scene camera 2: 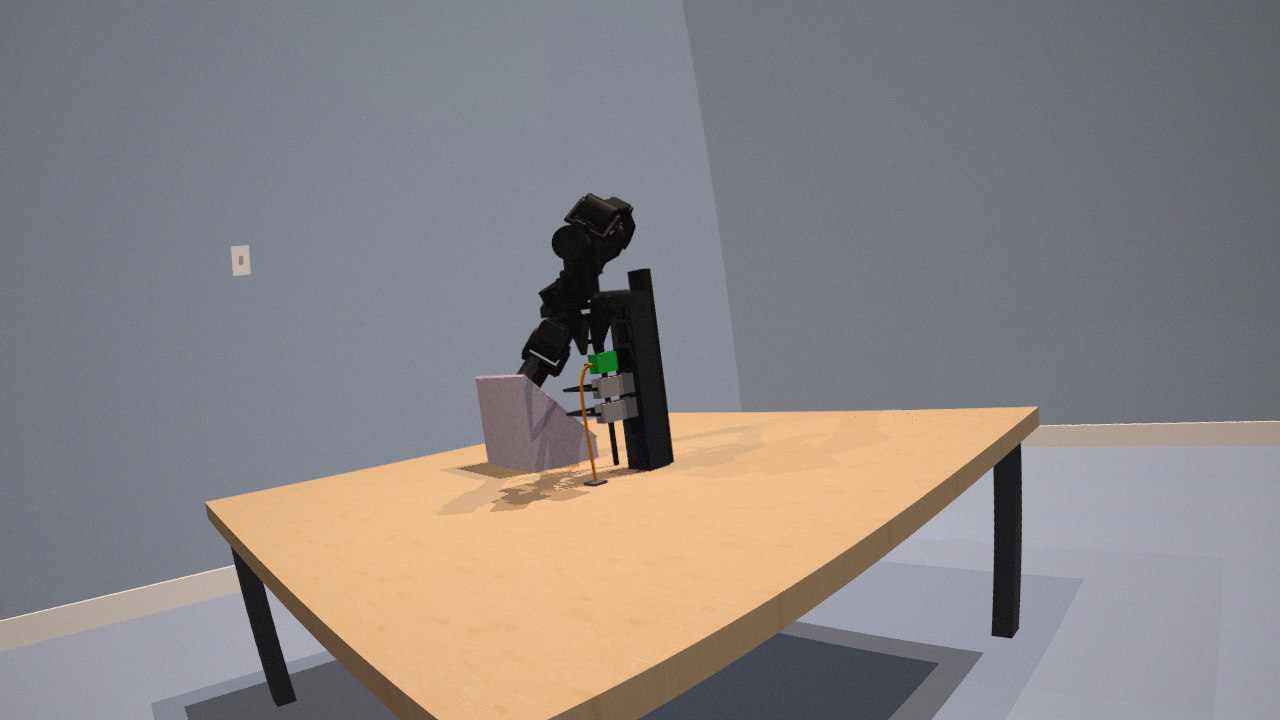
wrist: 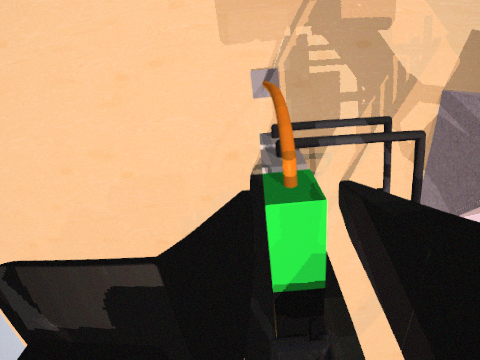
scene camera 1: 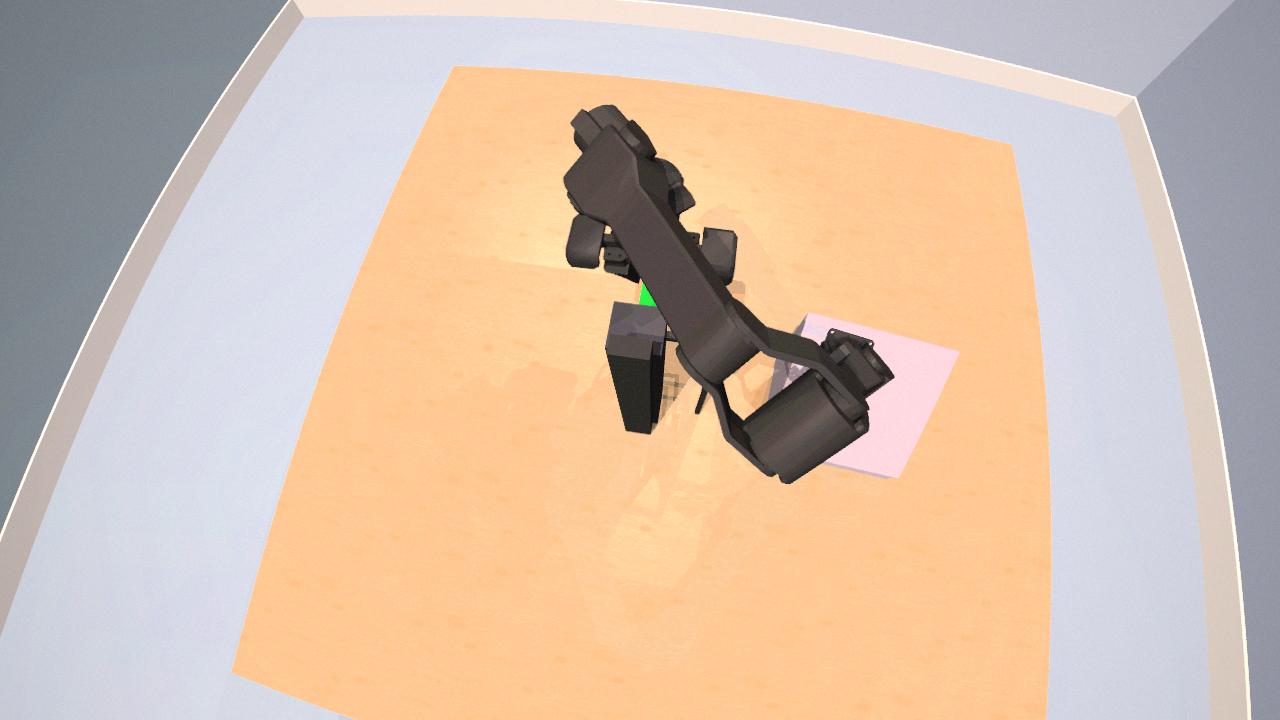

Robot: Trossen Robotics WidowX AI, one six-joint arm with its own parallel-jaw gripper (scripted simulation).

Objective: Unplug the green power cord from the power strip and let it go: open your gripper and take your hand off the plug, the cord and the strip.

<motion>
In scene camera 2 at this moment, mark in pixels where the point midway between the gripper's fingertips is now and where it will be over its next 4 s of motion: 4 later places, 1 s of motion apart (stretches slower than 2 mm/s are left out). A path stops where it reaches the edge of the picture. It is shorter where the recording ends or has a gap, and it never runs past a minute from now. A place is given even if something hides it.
The gripper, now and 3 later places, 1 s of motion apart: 590, 354; 598, 359; 574, 362; 545, 359
</motion>
